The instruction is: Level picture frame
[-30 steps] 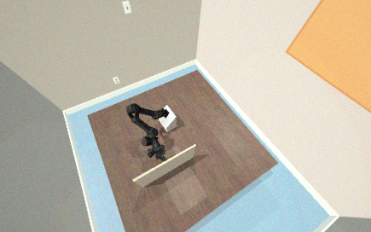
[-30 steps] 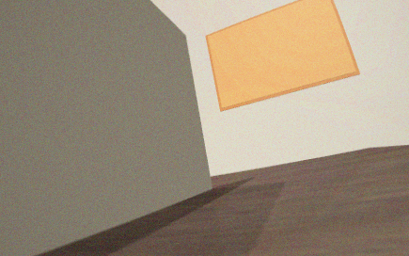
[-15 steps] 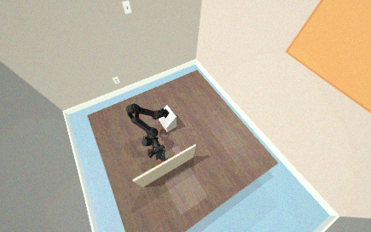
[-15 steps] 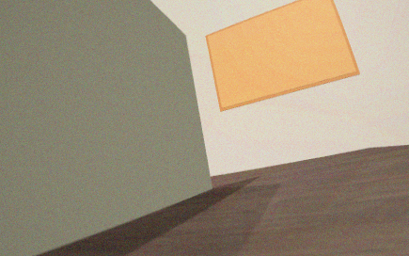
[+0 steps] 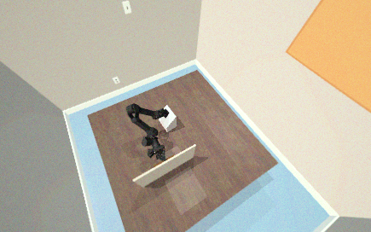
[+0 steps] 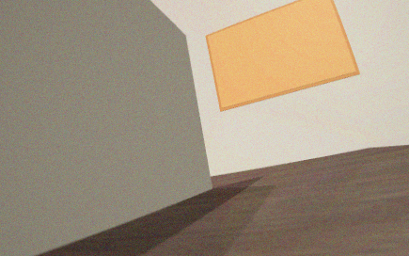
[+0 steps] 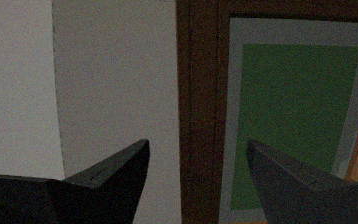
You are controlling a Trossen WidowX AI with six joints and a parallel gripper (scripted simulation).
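Now: gripper tip 1 cm to the left of the picture frame and 5 cm above it. The rest, counted from my gripper tip: wall panel: 2 cm ahead, 6 cm below.
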